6 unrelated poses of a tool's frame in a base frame.
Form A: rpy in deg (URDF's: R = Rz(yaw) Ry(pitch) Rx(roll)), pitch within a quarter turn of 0, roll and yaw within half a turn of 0; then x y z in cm.
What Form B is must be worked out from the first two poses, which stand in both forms.
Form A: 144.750 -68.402 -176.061 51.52 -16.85 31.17
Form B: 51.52 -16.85 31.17 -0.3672 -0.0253 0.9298 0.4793 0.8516 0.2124
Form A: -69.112 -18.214 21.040 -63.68 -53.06 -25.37
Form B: -63.68 -53.06 -25.37 0.8866 0.3410 0.3126 0.1445 0.4376 -0.8875
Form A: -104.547 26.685 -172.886 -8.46 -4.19 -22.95
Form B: -8.46 -4.19 -22.95 -0.8866 -0.1107 -0.4491 0.4002 0.3031 -0.8648
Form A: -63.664 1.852 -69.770 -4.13 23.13 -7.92
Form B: -4.13 23.13 -7.92 0.3456 -0.9378 -0.0323 0.4063 0.1806 -0.8957
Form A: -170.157 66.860 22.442 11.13 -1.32 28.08
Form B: 11.13 -1.32 28.08 0.3632 0.1500 -0.9195 0.2308 -0.9707 -0.0672
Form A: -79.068 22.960 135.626 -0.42 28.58 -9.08
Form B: -0.42 28.58 -9.08 -0.6582 0.6439 -0.3901 0.1411 -0.4034 -0.9041
